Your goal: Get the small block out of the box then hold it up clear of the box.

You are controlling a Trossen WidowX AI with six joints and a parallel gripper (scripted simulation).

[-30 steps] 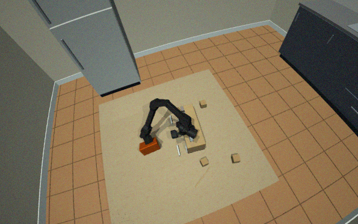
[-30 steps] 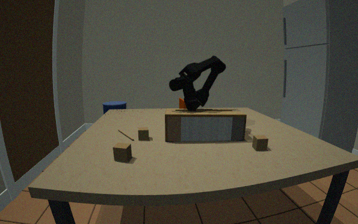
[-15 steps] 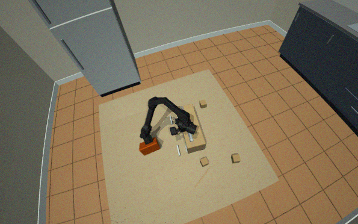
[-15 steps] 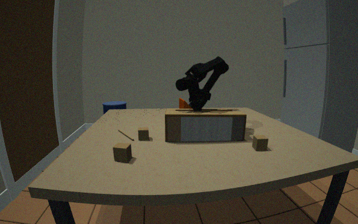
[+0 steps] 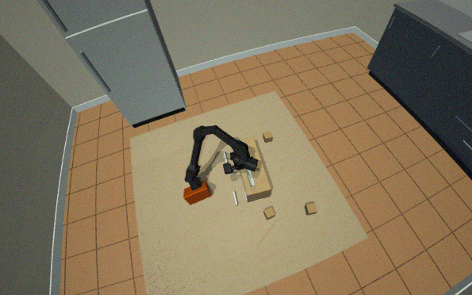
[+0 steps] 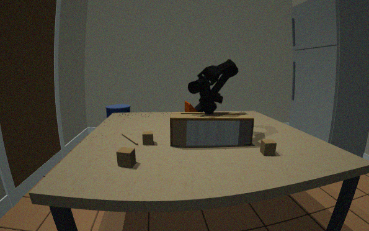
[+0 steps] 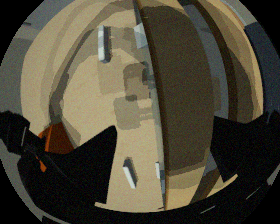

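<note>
Right now my gripper tip is 3 cm short of the long tan box, 2 cm above it and 1 cm to the left of it. Round my gripper tip: thin stick: 41 cm to the right, 8 cm below, 4 cm behind.
</note>
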